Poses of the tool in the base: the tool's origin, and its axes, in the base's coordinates. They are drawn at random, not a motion.
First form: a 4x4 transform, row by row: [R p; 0 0 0 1], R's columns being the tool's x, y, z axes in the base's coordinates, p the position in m. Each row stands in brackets.
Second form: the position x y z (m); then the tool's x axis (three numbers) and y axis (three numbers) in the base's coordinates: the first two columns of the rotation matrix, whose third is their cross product. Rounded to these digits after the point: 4 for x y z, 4 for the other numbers. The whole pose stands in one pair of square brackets.
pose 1, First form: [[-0.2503 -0.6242 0.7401 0.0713], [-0.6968 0.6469 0.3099 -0.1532], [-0.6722 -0.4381 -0.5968 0.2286], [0 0 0 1]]
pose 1, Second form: [0.0713 -0.1532 0.2286 -0.2503 -0.6968 -0.6722 -0.6242 0.6469 -0.4381]
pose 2, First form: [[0.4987 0.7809 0.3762 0.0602], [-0.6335 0.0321 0.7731 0.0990], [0.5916 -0.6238 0.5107 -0.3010], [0 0 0 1]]
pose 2, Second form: [0.0602 0.0990 -0.3010 0.4987 -0.6335 0.5916 0.7809 0.0321 -0.6238]
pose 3, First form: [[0.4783 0.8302 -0.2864 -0.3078], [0.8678 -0.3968 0.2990 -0.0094], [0.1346 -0.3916 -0.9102 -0.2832], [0 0 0 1]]
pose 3, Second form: [-0.3078 -0.0094 -0.2832 0.4783 0.8678 0.1346 0.8302 -0.3968 -0.3916]
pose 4, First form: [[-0.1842 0.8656 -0.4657 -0.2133], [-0.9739 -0.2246 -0.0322 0.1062], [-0.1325 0.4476 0.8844 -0.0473], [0 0 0 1]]
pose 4, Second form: [-0.2133 0.1062 -0.0473 -0.1842 -0.9739 -0.1325 0.8656 -0.2246 0.4476]
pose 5, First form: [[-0.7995 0.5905 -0.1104 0.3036], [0.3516 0.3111 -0.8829 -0.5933], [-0.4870 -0.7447 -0.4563 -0.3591], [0 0 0 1]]
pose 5, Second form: [0.3036 -0.5933 -0.3591 -0.7995 0.3516 -0.4870 0.5905 0.3111 -0.7447]
